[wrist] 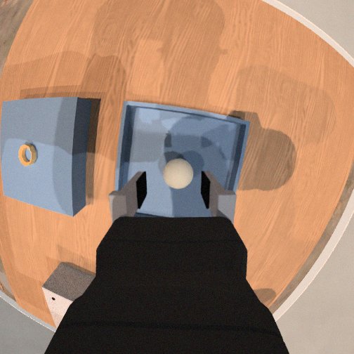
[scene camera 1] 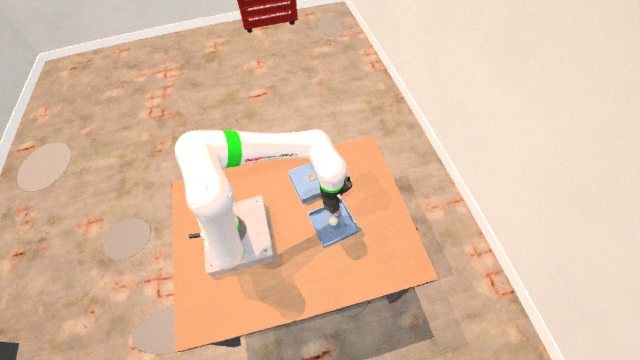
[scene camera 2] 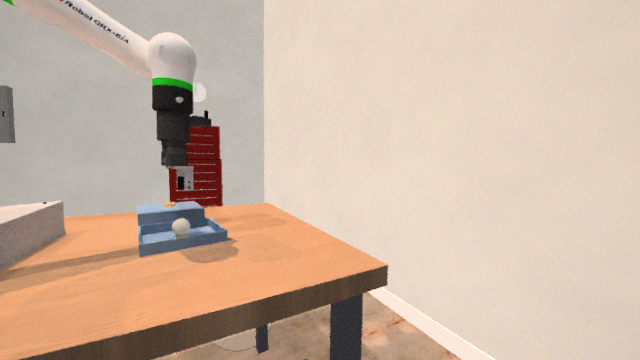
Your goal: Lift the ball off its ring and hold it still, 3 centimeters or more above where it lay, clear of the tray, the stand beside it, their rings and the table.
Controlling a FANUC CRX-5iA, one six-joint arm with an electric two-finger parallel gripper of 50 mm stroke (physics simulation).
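Frame: origin at the arm's base, x ahead, y left, z up, level; millimetres.
Where they show: gripper, fingertip midpoint: (scene camera 1: 335, 209) (scene camera 2: 185, 189).
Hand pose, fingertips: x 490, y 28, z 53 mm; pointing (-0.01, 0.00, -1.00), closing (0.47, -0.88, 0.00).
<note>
Things, the pixels of their top centre, and the offset from my fingertips. "*": a spot on its surface instead. Level surfaces: height alone.
- cream ball, top centre: (scene camera 2: 180, 218) (scene camera 1: 333, 219) 78 mm down, 11 mm back, 11 mm right
- blue tray, top centre: (scene camera 2: 181, 228) (scene camera 1: 333, 221) 104 mm down, 11 mm back, 11 mm right
- orange ring, surface spot: (scene camera 2: 170, 204) (scene camera 1: 312, 179) * 73 mm down, 88 mm back, 216 mm left
- wooden table, surface height: 132 mm down
A cream ball (scene camera 1: 333, 221) (scene camera 2: 181, 227) (wrist: 178, 173) sits on its ring (scene camera 2: 181, 235) inside the blue tray (scene camera 1: 324, 245) (scene camera 2: 165, 248) (wrist: 120, 150). The ring is mostly hidden under the ball. My gripper (scene camera 2: 185, 189) (wrist: 173, 182) is open and empty, pointing down. It is above the ball, with a clear gap between the fingertips and the ball in the scene camera 2 view. In the wrist view the ball shows between the two fingers, near their tips. In the scene camera 1 view the arm's wrist partly covers the tray's back edge.
The blue stand (scene camera 1: 301, 187) (scene camera 2: 150, 216) (wrist: 45, 185) is beside the tray, with an orange ring (scene camera 1: 311, 177) (scene camera 2: 170, 204) (wrist: 27, 155) on top. Both rest on the wooden table (scene camera 1: 390, 250) (scene camera 2: 280, 260) (wrist: 145, 65). The robot's base plate (scene camera 1: 257, 220) stands on the same table. A red cabinet (scene camera 1: 269, 12) (scene camera 2: 207, 180) is far behind.
</note>
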